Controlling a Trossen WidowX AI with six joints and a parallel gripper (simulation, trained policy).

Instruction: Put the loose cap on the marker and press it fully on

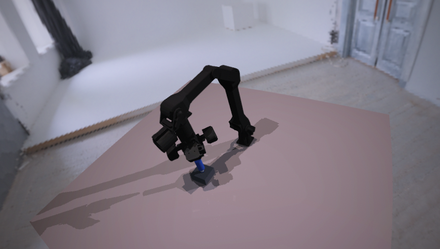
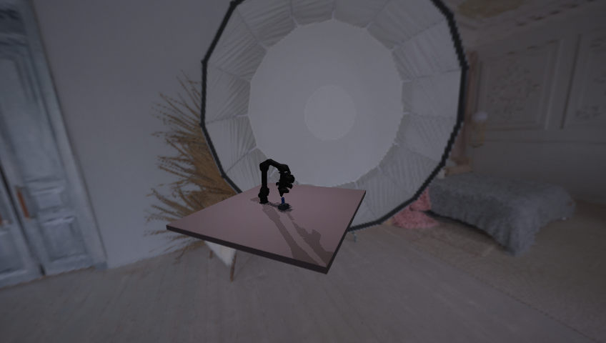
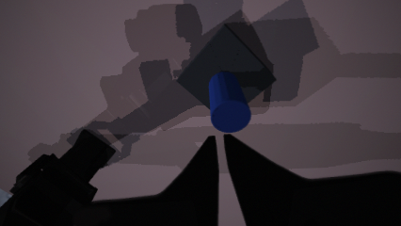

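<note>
The blue cap is 1 cm ahead of my gripper tip, 1 cm to the left of it and 4 cm below it. From my gripper tip the other things lie so: dark grey holder block 1 cm ahead, 1 cm to the left, 9 cm below.
</note>
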